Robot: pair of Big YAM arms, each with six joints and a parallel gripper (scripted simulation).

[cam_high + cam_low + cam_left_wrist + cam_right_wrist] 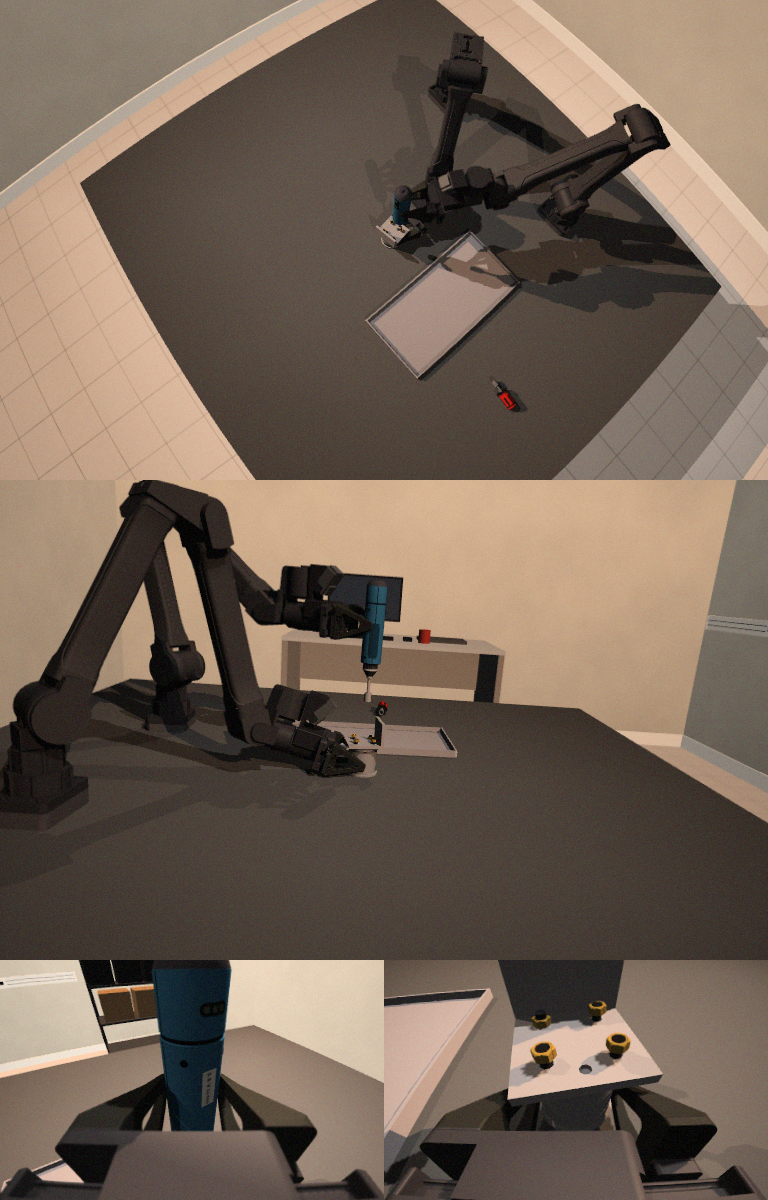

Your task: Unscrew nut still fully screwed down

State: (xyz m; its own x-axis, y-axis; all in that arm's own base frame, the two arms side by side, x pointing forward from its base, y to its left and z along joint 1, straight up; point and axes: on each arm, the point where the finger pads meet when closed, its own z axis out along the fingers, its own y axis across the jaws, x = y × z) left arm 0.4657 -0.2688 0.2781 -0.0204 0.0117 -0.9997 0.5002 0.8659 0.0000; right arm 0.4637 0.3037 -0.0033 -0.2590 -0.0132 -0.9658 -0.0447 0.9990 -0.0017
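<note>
Now: right hand 10 mm below the joint module. Round my right hand: nut: 20 mm ahead, 20 mm to the left, 50 mm above; then grey bracket: 50 mm above; then tip: 20 mm to the left, 140 mm above.
</note>
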